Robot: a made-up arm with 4 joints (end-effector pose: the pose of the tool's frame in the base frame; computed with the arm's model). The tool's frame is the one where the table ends.
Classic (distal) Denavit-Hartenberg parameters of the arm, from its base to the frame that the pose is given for. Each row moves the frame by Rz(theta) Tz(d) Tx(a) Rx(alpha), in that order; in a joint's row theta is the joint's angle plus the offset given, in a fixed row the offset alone. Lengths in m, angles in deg.
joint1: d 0.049  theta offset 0  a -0.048  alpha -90
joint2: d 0.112  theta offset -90  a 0.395  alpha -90
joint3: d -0.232  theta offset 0  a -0.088  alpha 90
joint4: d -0.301  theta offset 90  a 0.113  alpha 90
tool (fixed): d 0.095  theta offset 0  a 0  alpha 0
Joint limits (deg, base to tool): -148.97..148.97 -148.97..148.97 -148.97..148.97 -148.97..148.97
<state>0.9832 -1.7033 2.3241 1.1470</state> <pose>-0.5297 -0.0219 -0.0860 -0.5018 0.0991 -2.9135</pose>
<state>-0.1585 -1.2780 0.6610 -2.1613</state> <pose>-0.3329 -0.0448 -0.2590 -0.6272 2.7445 0.3652</pose>
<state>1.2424 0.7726 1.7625 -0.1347</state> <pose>-0.1652 -0.0245 0.2100 1.0022 1.2663 0.1715</pose>
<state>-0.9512 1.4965 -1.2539 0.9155</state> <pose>0.2633 -0.5337 0.1844 -0.4003 2.4278 0.0447</pose>
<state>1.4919 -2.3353 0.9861 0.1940</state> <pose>0.0343 -0.0771 -0.1185 1.9723 -1.4757 1.9371</pose>
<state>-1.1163 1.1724 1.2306 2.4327</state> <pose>0.1571 0.2066 0.2978 2.5313 1.3243 1.2024</pose>
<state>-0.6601 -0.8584 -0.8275 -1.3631</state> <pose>-0.6165 0.4018 0.2424 -1.5917 -1.6313 -0.0923</pose>
